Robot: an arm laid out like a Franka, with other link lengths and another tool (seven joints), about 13 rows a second.
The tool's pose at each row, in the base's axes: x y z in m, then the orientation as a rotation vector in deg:
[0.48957 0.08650 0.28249 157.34 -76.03 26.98]
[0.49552 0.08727 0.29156 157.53 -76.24 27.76]
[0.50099 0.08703 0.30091 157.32 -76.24 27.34]
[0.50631 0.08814 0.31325 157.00 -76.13 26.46]
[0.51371 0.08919 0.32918 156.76 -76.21 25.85]
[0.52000 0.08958 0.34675 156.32 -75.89 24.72]
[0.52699 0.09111 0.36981 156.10 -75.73 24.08]
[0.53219 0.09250 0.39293 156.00 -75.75 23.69]
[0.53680 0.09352 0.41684 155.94 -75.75 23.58]
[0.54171 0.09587 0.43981 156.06 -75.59 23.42]
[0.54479 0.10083 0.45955 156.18 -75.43 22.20]
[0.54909 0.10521 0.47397 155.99 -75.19 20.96]
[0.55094 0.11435 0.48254 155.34 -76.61 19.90]
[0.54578 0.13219 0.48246 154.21 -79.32 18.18]
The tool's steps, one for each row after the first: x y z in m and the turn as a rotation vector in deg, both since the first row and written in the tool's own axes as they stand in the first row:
[0.00557 -0.00583 -0.00730 0.53 0.27 0.14]
[0.01171 -0.01067 -0.01480 0.19 0.15 0.15]
[0.01762 -0.01649 -0.02543 -0.46 -0.13 0.09]
[0.02585 -0.02417 -0.03896 -0.87 -0.34 0.15]
[0.03441 -0.03071 -0.05420 -1.77 -0.66 -0.03]
[0.04414 -0.03897 -0.07469 -2.25 -0.86 -0.13]
[0.05296 -0.04575 -0.09567 -2.48 -1.02 -0.11]
[0.06194 -0.05191 -0.11747 -2.58 -1.05 -0.11]
[0.06981 -0.05906 -0.13855 -2.59 -1.16 -0.24]
[0.07368 -0.06617 -0.15747 -3.02 -1.83 -0.40]
[0.07714 -0.07343 -0.17092 -3.73 -2.36 -0.58]
[0.07384 -0.08131 -0.18027 -4.25 -2.90 0.40]
[0.05731 -0.08854 -0.18469 -5.02 -3.85 2.28]

